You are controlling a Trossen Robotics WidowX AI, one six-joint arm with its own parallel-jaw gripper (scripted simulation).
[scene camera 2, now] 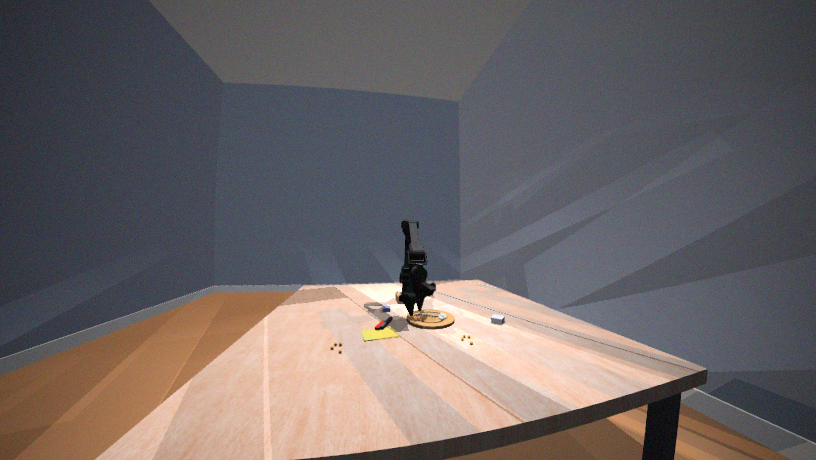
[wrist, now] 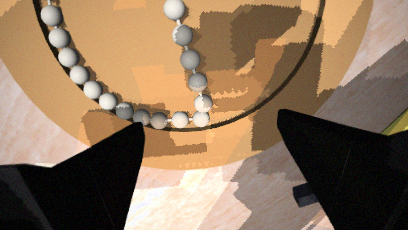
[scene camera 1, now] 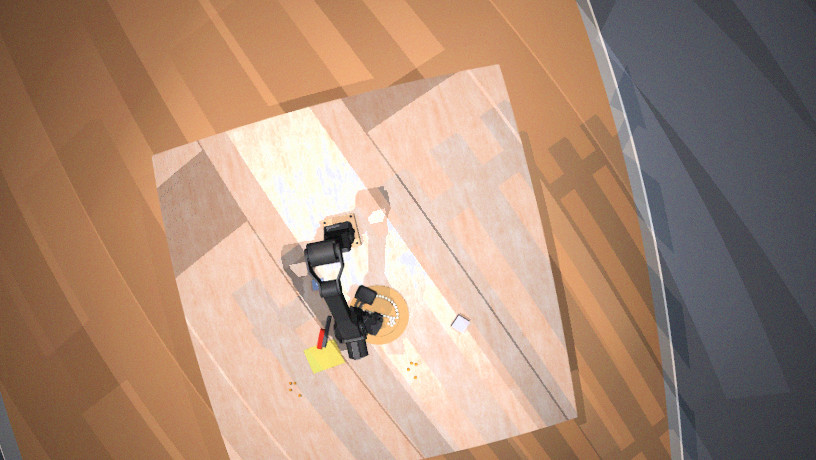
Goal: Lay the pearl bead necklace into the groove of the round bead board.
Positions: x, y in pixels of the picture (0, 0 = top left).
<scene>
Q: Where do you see a yellow note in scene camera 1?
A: At 319, 359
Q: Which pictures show the gripper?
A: Scene camera 2, the wrist view and scene camera 1: all of them.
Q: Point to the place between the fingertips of the gripper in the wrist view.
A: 211, 123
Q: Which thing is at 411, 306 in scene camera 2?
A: The gripper.
</scene>
